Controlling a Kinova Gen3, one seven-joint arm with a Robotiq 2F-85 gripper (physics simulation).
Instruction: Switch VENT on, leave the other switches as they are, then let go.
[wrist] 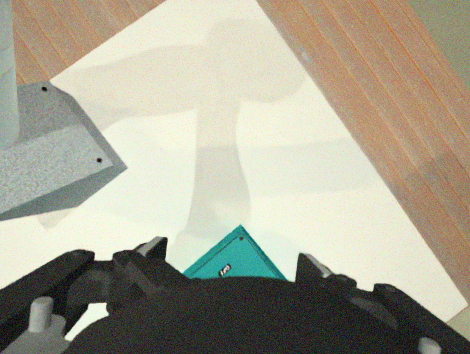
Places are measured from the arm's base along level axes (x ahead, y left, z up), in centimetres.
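Pixels of known places: gripper, fingertip midpoint: (231, 259).
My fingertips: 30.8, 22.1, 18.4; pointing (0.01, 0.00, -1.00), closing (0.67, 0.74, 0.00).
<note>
Behind a point stands the place of what it marks, as x, y, z.
A teal box (245, 257) @[39.8, 19.3, -8.7] shows one corner at the bottom centre of the wrist view, with a small screw and a small dark label whose text is too small to read surely. The rest of the box is hidden behind the gripper's body. No switch shows, and VENT cannot be made out. My gripper (231, 259) @[30.8, 22.1, 18.3] is open, its fingers wide apart on either side of the visible corner, with nothing between them. How high it stands above the box is hard to tell.
A grey metal base plate (55, 160) @[8.4, 4.3, -4.0] with dark screw holes and a pale upright column (7, 75) @[3.3, 11.7, 7.7] stands at the left. The white table surface (310, 225) @[44.7, 33.5, -16.1] carries soft shadows. Wooden planks (360, 100) run along the right and upper left.
</note>
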